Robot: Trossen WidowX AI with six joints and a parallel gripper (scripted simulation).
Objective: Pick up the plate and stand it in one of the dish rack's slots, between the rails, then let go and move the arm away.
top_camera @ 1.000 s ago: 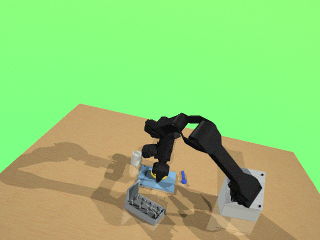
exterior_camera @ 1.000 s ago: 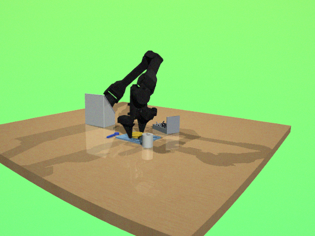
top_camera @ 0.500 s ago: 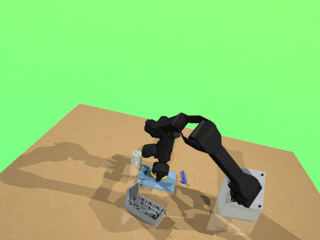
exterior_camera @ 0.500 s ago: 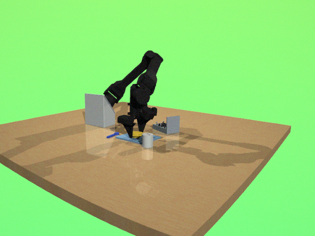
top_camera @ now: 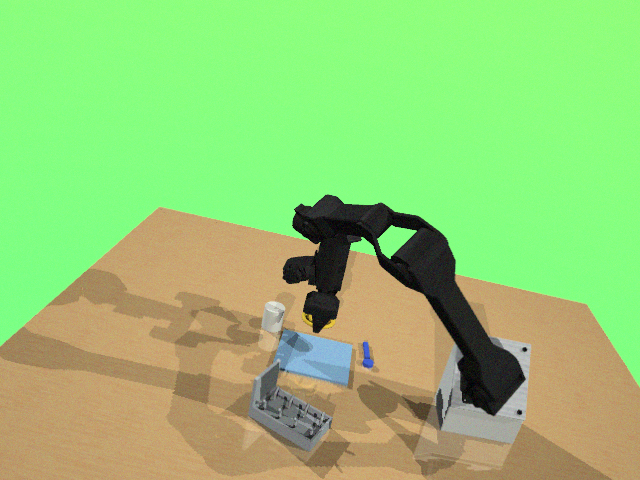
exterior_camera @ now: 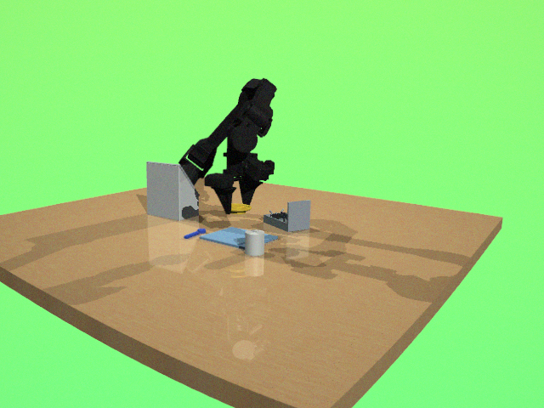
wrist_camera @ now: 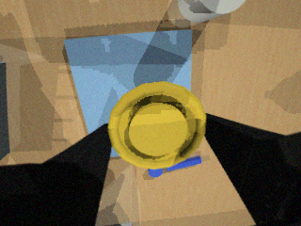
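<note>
The grey dish rack lies 4 cm ahead of my gripper tip, 21 cm to the left of it and 5 cm below it. From my gripper tip the other things lie so: yellow plate 1 cm above; then light blue mat 1 cm behind, 2 cm to the left, 7 cm below; then white cup 9 cm ahead, 7 cm to the right, 5 cm below.
</note>
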